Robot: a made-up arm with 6 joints.
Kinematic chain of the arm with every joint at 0, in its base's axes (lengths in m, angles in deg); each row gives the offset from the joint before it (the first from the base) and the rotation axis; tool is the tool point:
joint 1: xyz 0 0 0.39 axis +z
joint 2: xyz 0.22 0 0 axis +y
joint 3: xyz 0 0 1.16 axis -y
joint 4: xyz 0 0 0.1 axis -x
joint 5: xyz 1.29 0 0 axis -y
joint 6: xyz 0.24 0 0 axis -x
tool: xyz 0 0 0
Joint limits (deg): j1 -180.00..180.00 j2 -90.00..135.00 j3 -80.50..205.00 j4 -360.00..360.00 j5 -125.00..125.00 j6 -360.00..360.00
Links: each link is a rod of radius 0.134 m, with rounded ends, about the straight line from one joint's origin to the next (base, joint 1, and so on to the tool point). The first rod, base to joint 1, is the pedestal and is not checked.
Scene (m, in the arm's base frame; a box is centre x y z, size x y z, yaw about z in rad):
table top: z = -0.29
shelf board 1: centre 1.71 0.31 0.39 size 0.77 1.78 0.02 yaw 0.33
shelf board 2: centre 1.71 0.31 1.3 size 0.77 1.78 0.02 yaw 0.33
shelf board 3: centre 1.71 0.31 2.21 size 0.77 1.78 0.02 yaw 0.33
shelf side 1: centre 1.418 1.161 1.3 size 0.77 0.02 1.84 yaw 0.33
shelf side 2: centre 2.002 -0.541 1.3 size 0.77 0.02 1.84 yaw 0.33
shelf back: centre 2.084 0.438 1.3 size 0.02 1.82 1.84 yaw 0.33
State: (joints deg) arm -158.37 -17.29 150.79 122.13 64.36 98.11
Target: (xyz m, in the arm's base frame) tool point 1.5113 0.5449 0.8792
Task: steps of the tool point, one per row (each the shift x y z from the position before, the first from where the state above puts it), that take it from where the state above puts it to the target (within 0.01 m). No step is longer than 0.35 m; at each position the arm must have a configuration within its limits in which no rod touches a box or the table.
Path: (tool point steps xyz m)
1: -0.2789 -0.0879 0.0354
2: -0.2778 -0.1027 -0.0356
3: 0.0638 0.0694 -0.3228
4: -0.0192 0.0466 -0.3151
5: -0.0908 0.0143 -0.2830
6: 0.2290 0.0874 0.0260
7: 0.2240 0.0775 0.0018
8: 0.2128 0.0632 -0.0277

